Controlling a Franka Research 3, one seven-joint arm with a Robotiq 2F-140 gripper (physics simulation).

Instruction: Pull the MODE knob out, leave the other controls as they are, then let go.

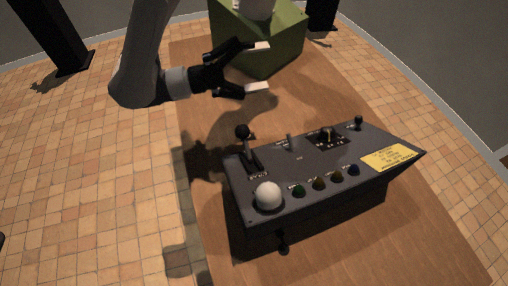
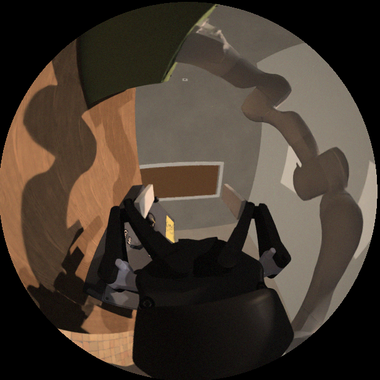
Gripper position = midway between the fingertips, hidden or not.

In view: the gripper (image 1: 268, 66) and a dark control panel (image 1: 283, 187).
The gripper shows as well in image 2 (image 2: 188, 191). The dark control panel shows as well in image 2 (image 2: 94, 286).
